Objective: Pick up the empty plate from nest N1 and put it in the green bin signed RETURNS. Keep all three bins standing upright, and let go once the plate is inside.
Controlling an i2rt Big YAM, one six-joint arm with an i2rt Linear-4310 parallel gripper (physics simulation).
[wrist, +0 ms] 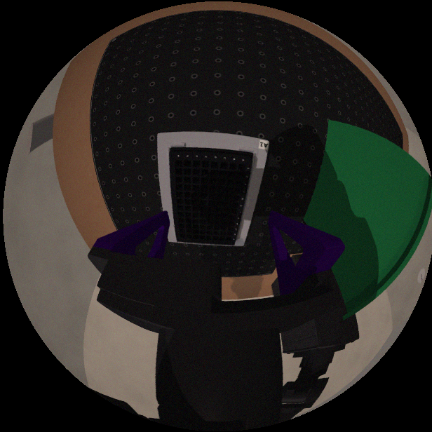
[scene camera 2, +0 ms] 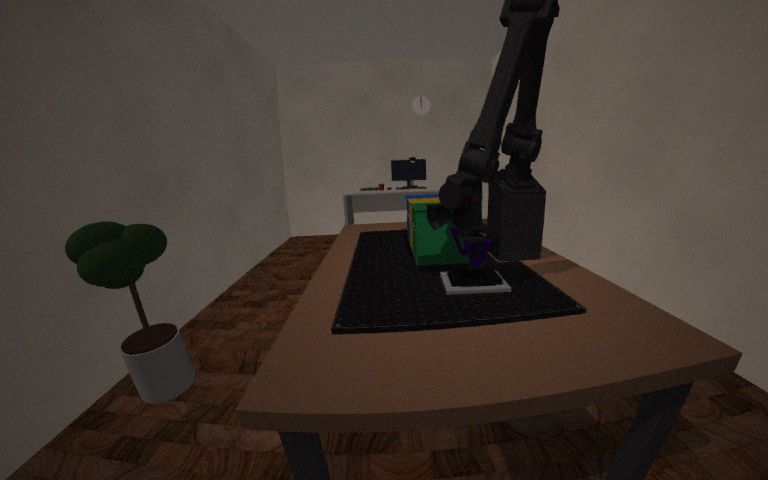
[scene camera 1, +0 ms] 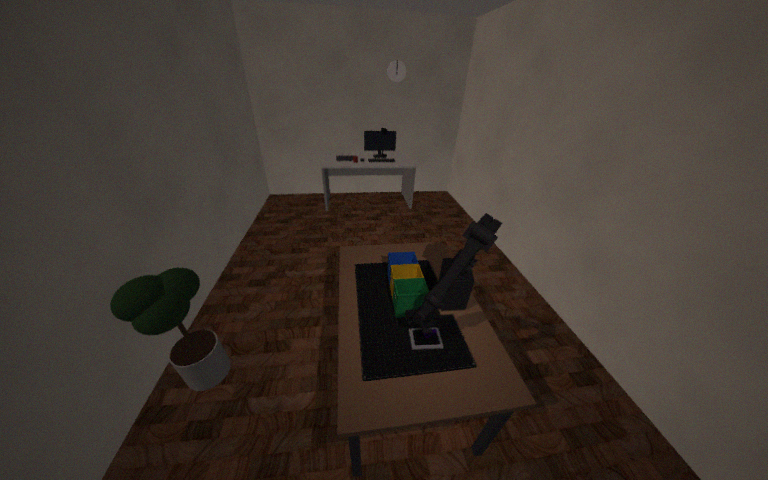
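Seen in the pictures: gripper, fingertip midpoint: (scene camera 2: 469,261) (scene camera 1: 424,330); arm's base at its link origin: (scene camera 2: 515,180).
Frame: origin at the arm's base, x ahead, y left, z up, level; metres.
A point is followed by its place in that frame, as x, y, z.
Observation:
The black plate (scene camera 1: 420,341) {0.255, 0.285, -0.224} (scene camera 2: 475,278) {0.222, 0.280, -0.225} (wrist: 210,195) lies flat in a white nest (scene camera 1: 425,347) {0.233, 0.310, -0.240} (scene camera 2: 478,290) {0.224, 0.315, -0.241} (wrist: 164,185) with an "A1" mark at one corner. My gripper (scene camera 1: 428,333) {0.230, 0.243, -0.191} (scene camera 2: 470,261) {0.230, 0.243, -0.191} (wrist: 218,216) is open and empty, a little above the plate. In the wrist view its purple fingertips stand either side of the plate's near end, and most of the plate extends beyond them. The green bin (scene camera 1: 410,303) {0.280, 0.099, -0.143} (scene camera 2: 433,246) {0.303, 0.100, -0.190} (wrist: 382,200) stands upright beside the nest, close to the arm. Its RETURNS sign cannot be read, and its inside is mostly hidden.
A yellow bin (scene camera 1: 406,271) {0.261, -0.149, -0.122} (scene camera 2: 421,201) {0.311, -0.148, -0.081} and a blue bin (scene camera 1: 402,258) {0.265, -0.280, -0.118} (scene camera 2: 421,196) {0.296, -0.280, -0.076} stand upright in a row behind the green one. All stand on the black perforated mat (scene camera 1: 379,350) {0.467, 0.303, -0.250} (scene camera 2: 385,305) {0.448, 0.352, -0.250} (wrist: 200,60). The arm's dark base box (scene camera 1: 459,288) {-0.002, 0.064, -0.081} (scene camera 2: 516,220) {0.021, 0.064, -0.124} is to the right.

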